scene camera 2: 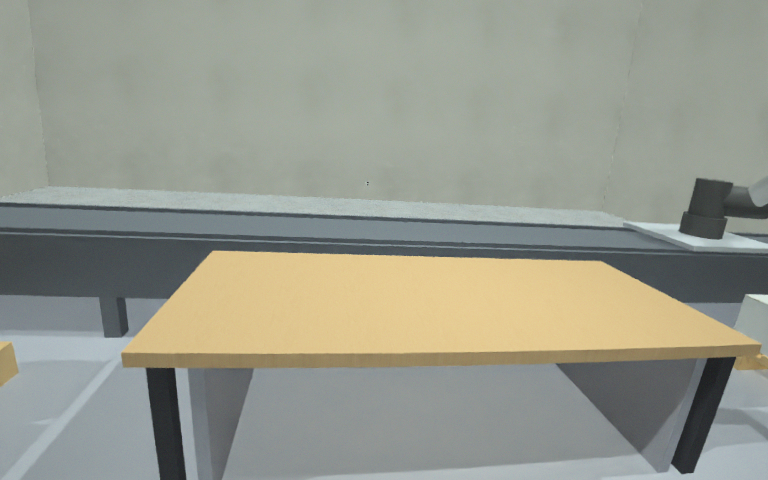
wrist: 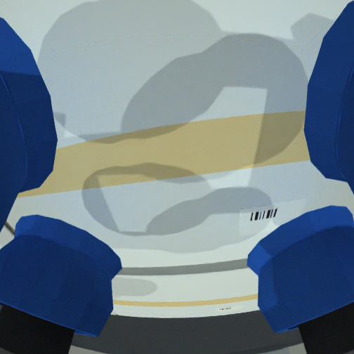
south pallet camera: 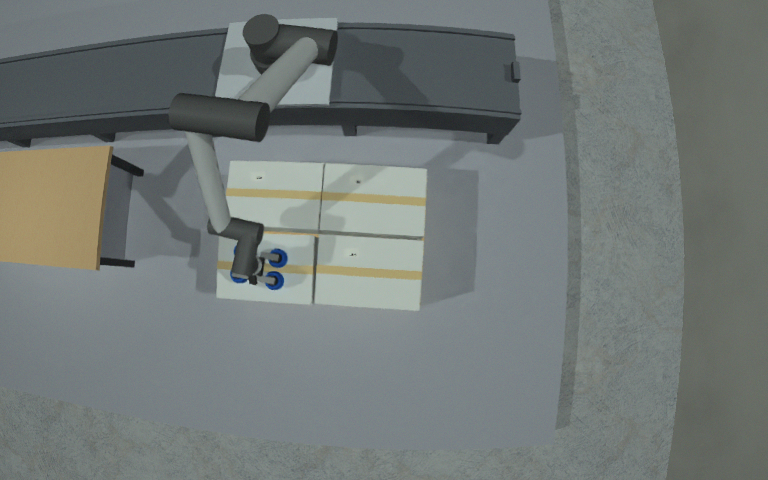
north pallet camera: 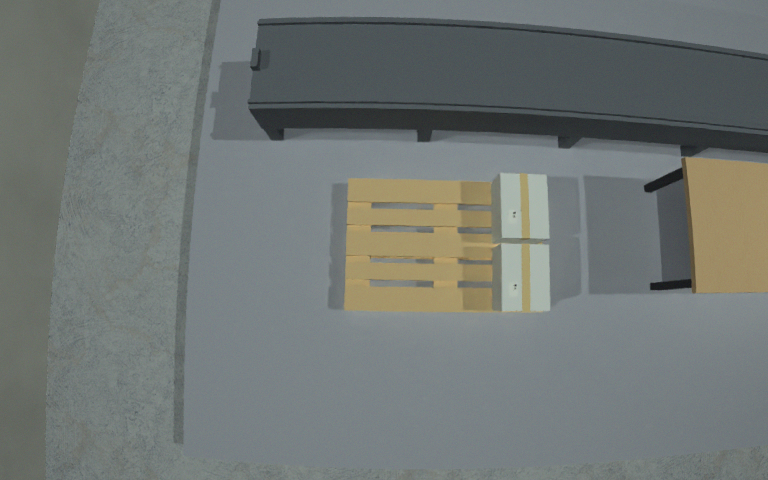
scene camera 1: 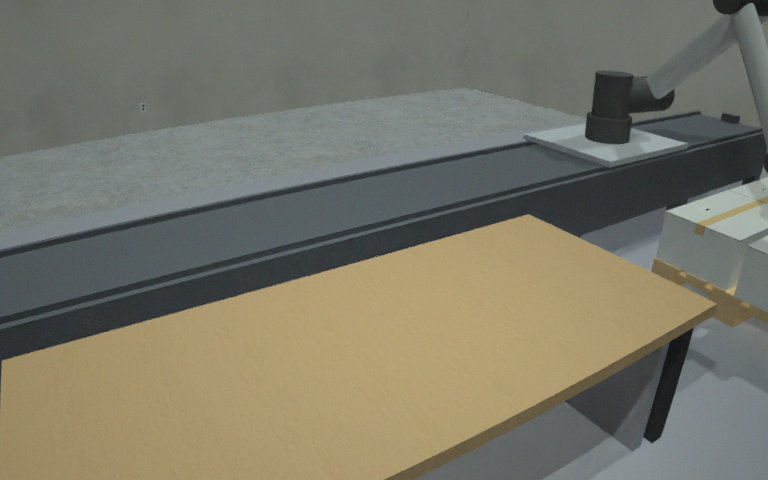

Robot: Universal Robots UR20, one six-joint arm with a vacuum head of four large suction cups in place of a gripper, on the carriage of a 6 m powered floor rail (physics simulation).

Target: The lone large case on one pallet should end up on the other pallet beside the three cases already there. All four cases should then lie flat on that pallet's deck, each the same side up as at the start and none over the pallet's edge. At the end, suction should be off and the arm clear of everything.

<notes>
I see my suction head (wrist: pixel 63 274) and a pallet (north pallet camera: pixel 446 246).
</notes>
